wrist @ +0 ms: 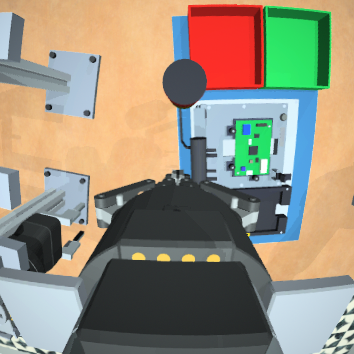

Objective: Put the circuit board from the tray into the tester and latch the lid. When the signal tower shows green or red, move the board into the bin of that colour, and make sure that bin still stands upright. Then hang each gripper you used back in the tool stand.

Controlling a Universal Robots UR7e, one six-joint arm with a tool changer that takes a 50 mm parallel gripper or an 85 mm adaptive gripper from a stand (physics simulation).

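Frame: origin at the arm's base, x right, y ahead, z up, level; centimetres.
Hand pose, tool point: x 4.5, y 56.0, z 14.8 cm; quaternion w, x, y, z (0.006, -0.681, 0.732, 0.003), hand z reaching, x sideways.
Note:
Each offset is from my tool point to the centre of the thing. "*": to the spot under its first point. Level surfaces: height alone.
My gripper (177,176), a black adaptive one, points away from the camera, its arms slanting inward to tips that look together in mid view; it is shut, and no object shows between them. The green circuit board @(dx +0.3, dy -14.5, dz -36.0 cm) (253,148) lies flat on a grey plate @(* dx +6.4, dy -7.7, dz -37.6 cm) (217,117), with black posts around it, right of and above the fingertips. A dark frame @(* dx -15.9, dy -20.8, dz -41.8 cm) (265,207) adjoins the plate below. A black cylinder with prongs @(dx +0.3, dy -3.8, dz -24.8 cm) (198,159) stands at the plate's left. The signal tower (184,82) shows its dark cap and a thin red edge; whether it is lit cannot be told.
The red bin @(dx +20.3, dy -10.0, dz -41.2 cm) (225,47) and green bin @(dx +20.3, dy -25.0, dz -41.2 cm) (296,49) stand side by side, upright, beyond the grey plate. The tool stand has base plates (82,85) (77,187) and slanting posts at left. A black gripper body @(dx -8.8, dy +19.8, dz -17.4 cm) (45,242) with grey fingers is at lower left. A blue mat @(dz -43.4 cm) (306,135) lies beneath the plate.

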